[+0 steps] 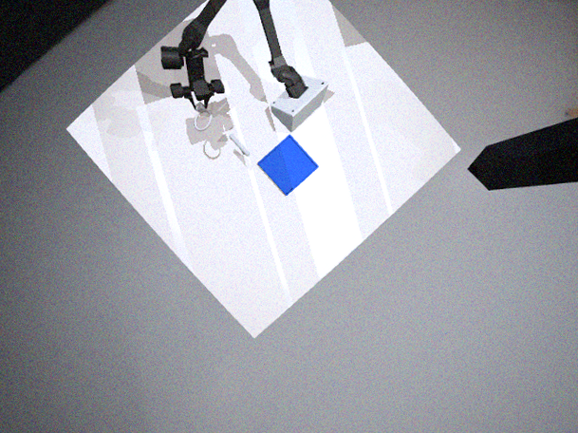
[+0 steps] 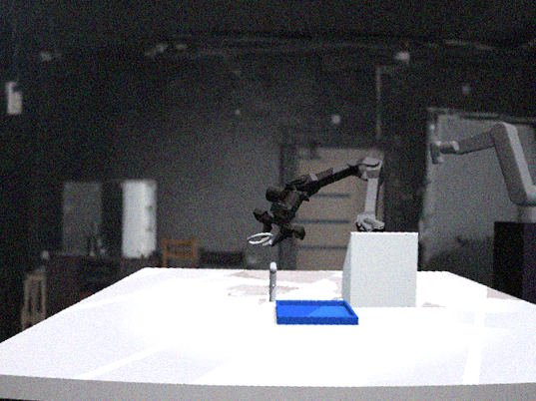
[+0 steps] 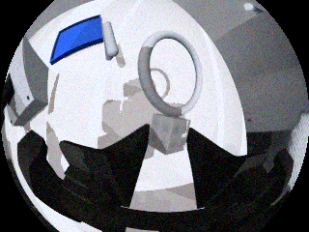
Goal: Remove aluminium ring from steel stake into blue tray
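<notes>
Now: gripper tip 20 mm short of the aluminium ring, 40 mm to the right of it and 20 mm below it. From my gripper tip the other things lie so: blue tray (80 mm behind, 390 mm to the left, 140 mm below).
</notes>
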